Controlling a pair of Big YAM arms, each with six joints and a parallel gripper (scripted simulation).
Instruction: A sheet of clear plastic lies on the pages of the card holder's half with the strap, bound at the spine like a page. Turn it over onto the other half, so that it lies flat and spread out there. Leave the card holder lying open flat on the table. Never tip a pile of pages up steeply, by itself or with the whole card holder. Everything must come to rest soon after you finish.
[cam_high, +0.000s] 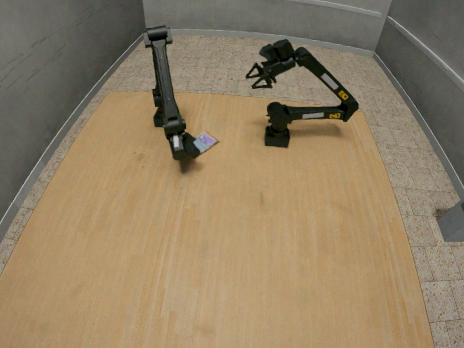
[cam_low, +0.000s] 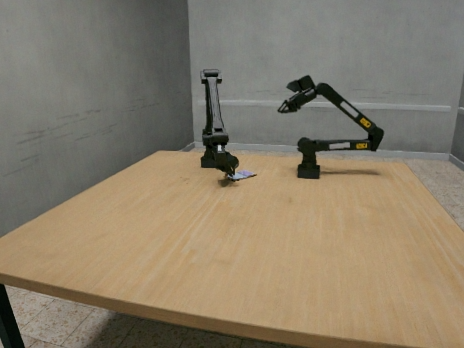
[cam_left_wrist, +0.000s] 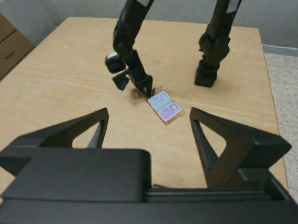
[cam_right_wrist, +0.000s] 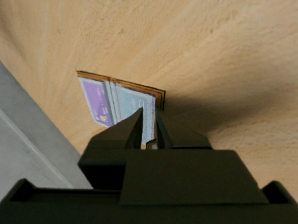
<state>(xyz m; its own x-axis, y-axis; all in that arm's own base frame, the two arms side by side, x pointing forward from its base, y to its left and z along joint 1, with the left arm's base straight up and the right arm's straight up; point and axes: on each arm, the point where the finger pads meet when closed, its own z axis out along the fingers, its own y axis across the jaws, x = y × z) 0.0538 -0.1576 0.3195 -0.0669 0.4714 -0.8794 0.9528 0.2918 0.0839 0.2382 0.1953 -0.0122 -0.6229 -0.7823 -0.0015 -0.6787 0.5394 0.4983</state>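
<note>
My right hand is 10 mm past the brown strap, 40 mm to the left of it and 10 mm above it.
</note>
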